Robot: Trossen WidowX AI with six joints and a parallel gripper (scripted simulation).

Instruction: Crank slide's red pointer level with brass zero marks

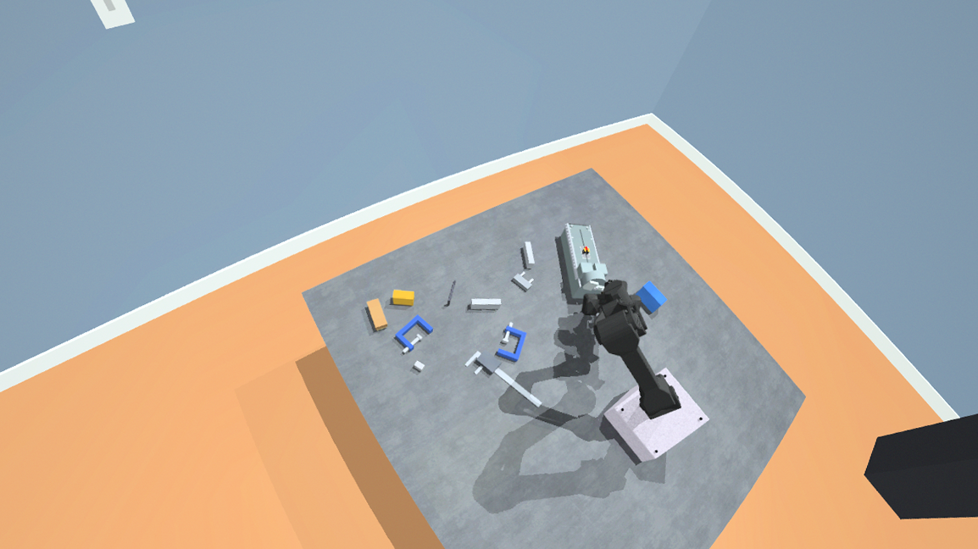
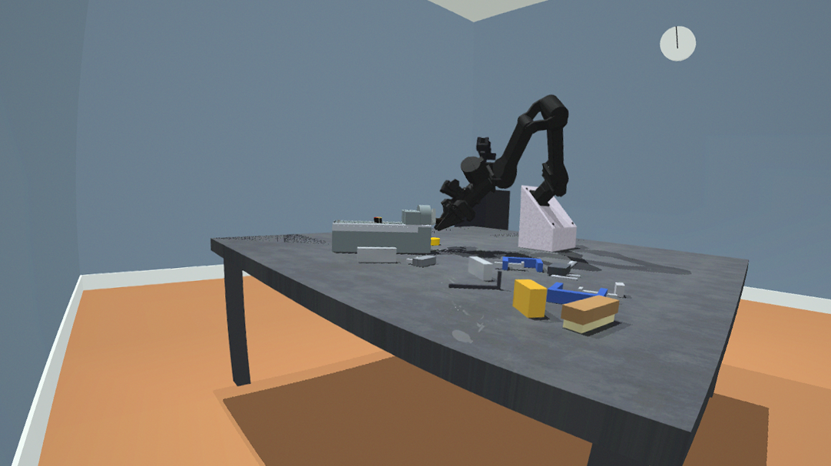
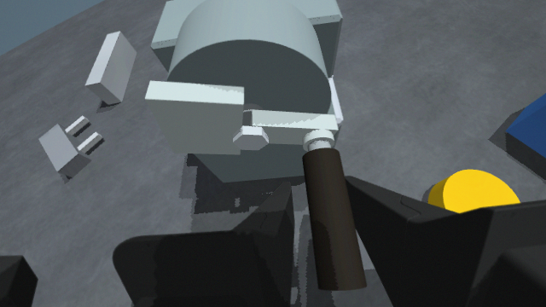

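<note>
The yellow round piece lies 90 mm to the right of my gripper tip, 70 mm behind it and 50 mm below it. The rest, counted from my gripper tip: dark handle (20 mm behind, 20 mm above, 10 mm to the left); red pointer (160 mm ahead, 70 mm to the right, 20 mm above); blue block (200 mm to the right, 100 mm behind, 30 mm below).
</note>
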